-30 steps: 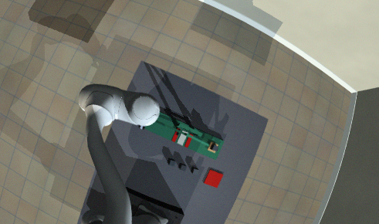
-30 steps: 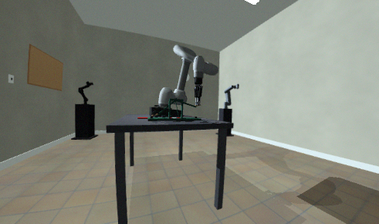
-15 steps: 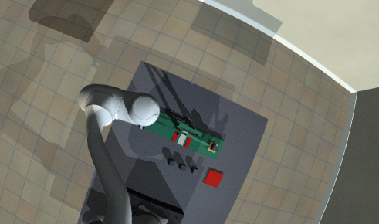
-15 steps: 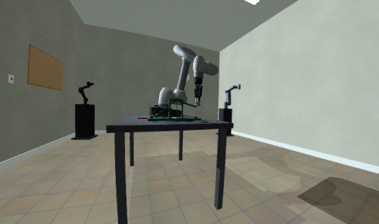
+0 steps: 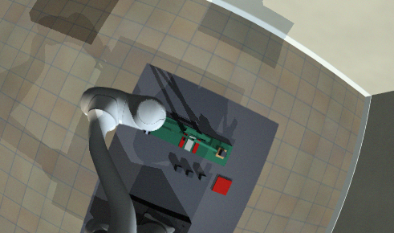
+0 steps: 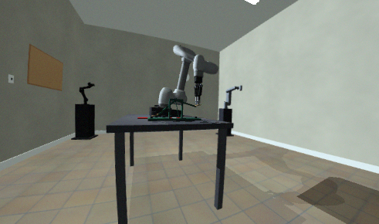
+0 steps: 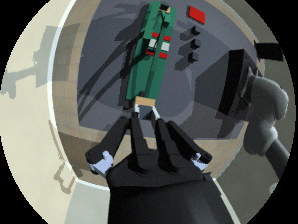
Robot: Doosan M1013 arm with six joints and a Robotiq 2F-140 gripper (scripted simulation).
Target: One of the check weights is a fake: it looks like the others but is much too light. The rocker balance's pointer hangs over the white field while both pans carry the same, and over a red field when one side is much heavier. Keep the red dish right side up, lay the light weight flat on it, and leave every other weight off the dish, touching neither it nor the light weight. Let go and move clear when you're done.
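Right now my hand is 510 mm to the left of the red dish, 180 mm above it and 110 mm past it. The rest, counted from my hand: green rocker balance: 210 mm to the right, 90 mm below, 30 mm ahead.
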